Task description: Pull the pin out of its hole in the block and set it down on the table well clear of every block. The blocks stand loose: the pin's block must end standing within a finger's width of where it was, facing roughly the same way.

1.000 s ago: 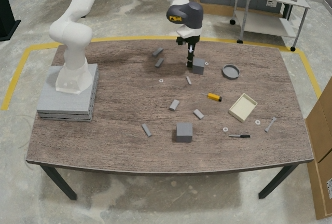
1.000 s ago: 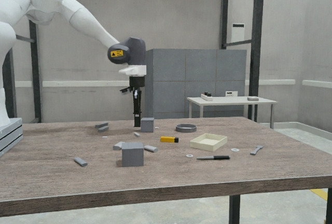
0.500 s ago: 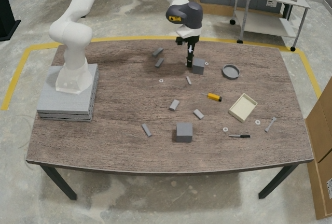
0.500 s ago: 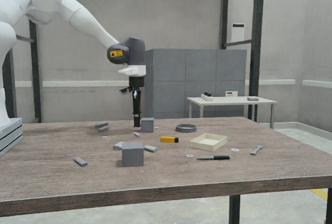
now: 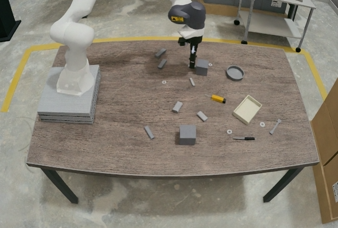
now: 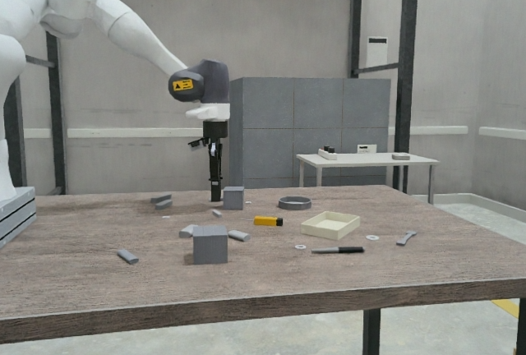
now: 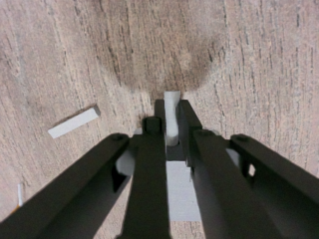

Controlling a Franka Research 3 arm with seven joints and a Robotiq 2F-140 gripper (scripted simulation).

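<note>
The small grey block lies 5 cm ahead of my hand, 2 cm below it and 1 cm to the right of it. From my hand the other things lie so: round grey dish 25 cm ahead, 4 cm below, 3 cm to the right; then yellow-handled tool 21 cm to the right, 11 cm ahead, 4 cm below; then cream tray 28 cm to the right, 27 cm ahead, 5 cm below.
</note>
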